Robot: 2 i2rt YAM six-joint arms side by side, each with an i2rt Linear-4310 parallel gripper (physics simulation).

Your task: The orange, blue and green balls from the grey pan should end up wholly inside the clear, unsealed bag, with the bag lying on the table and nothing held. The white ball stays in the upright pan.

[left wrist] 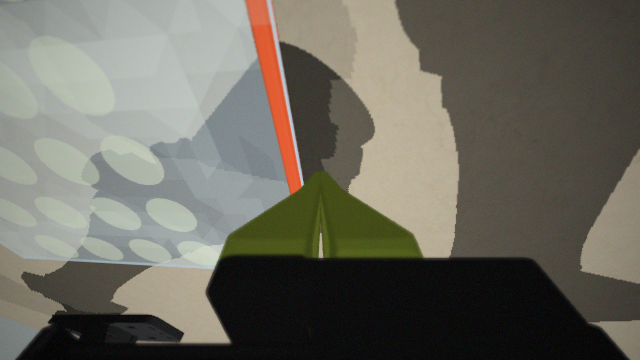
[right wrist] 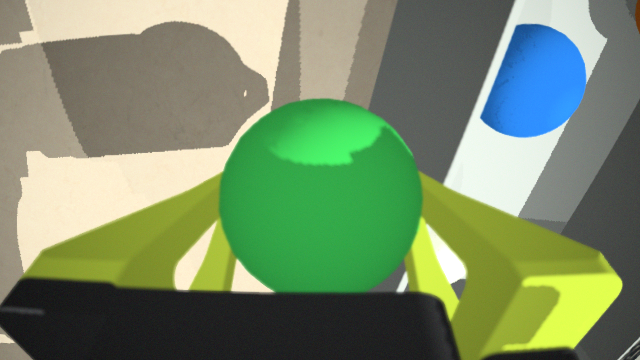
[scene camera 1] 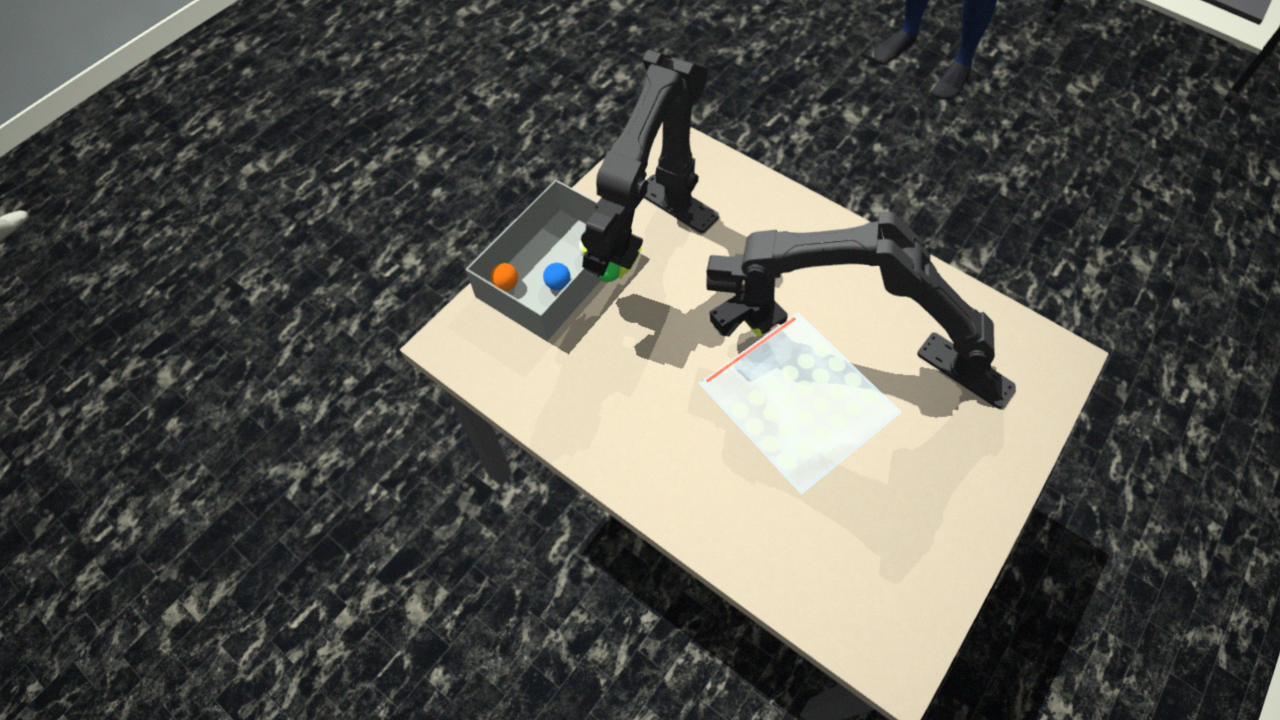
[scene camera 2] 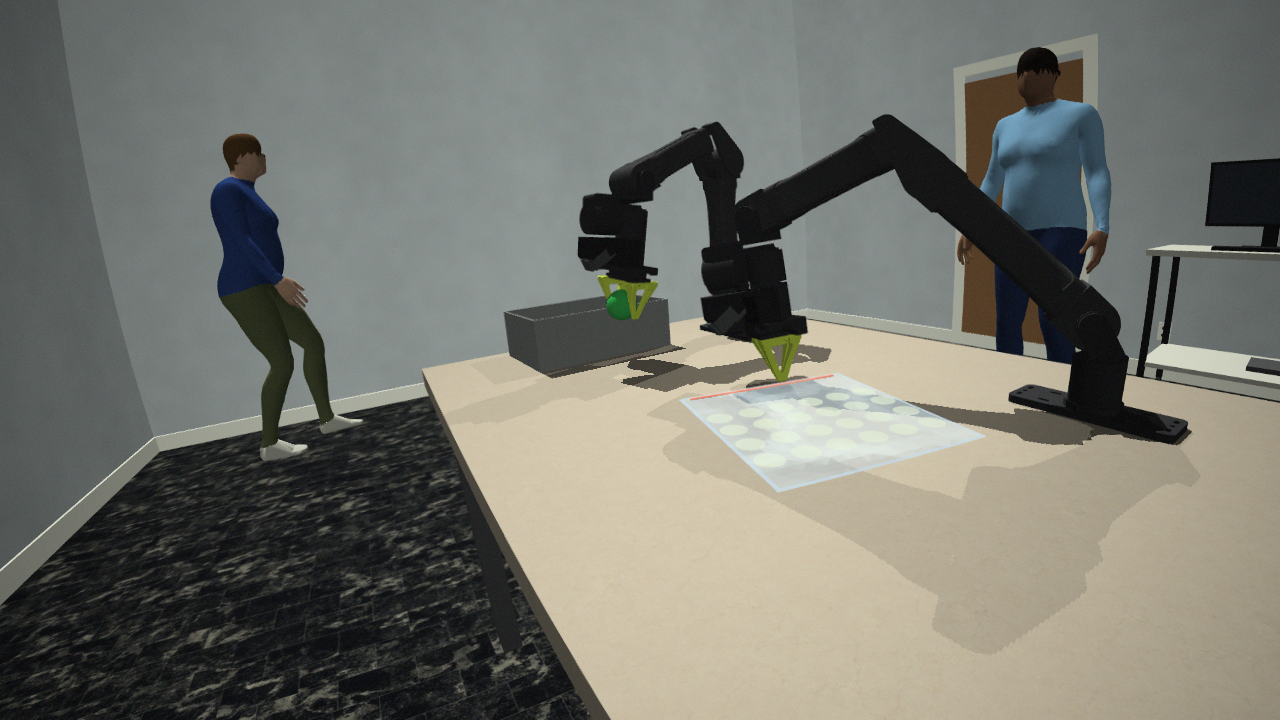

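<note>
The clear bag (scene camera 1: 805,425) (scene camera 2: 832,440) (left wrist: 165,90) lies flat on the table, its red-lined edge towards the pan. My left gripper (scene camera 1: 759,331) (scene camera 2: 782,377) (left wrist: 320,181) is shut and empty, its tips close to one end of that edge. My right gripper (scene camera 1: 614,269) (scene camera 2: 628,311) (right wrist: 320,179) is shut on the green ball (scene camera 1: 609,272) (scene camera 2: 617,304), held above the table beside the pan's near wall. The orange ball (scene camera 1: 504,275) and blue ball (scene camera 1: 555,275) (right wrist: 540,80) lie in the upright grey pan (scene camera 1: 505,305) (scene camera 2: 581,340). The white ball is mostly hidden behind my right gripper in scene camera 1.
The pan stands near the table's far left edge in scene camera 1. Both arms reach in from the table's upper right side there. One person (scene camera 2: 246,232) stands beyond the left side of the table in scene camera 2, another (scene camera 2: 1047,170) behind the arms.
</note>
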